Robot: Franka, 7 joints.
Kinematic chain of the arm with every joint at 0, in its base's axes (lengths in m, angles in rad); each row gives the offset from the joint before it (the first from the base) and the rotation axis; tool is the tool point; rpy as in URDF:
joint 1: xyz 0 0 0.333 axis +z
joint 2: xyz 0 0 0 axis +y
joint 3: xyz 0 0 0.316 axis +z
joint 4: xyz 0.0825 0 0 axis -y
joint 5: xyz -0.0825 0 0.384 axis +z
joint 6: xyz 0 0 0 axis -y
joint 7: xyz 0.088 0 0 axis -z
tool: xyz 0 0 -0.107 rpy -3.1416 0 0
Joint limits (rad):
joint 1: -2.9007..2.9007
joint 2: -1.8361..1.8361
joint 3: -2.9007..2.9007
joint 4: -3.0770..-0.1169
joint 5: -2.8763..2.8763
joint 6: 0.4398..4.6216
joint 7: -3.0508..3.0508
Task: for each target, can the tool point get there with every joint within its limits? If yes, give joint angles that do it. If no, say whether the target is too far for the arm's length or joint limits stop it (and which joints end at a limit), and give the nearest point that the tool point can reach.
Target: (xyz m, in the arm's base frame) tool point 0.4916 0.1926 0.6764
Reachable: yes | joints -0.9994 1.1613 2.1973 -1.9346 1.3786 3.0989 -1.0971
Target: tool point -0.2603 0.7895 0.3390
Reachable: yes | joints 1.9312 1.2495 -0.4066 -0.4417 -1.9884 3.0336 0.0144
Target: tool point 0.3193 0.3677 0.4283
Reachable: yes | joints 2.1131 1.2051 -1.3583 -2.0494 1.8727 3.9995 2.4512
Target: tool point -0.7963 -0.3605 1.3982
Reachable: no: too far | nearest point -0.4958 -0.2244 0.9962 | short by 0.520 m
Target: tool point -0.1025 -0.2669 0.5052
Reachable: yes | joints -1.8912 -0.5856 0.3052 -2.5413 2.1774 3.8848 0.3369
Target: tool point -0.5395 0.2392 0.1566
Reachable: yes | joints -1.6170 -1.5546 -1.7563 -1.9045 -1.3022 1.8546 -1.7732
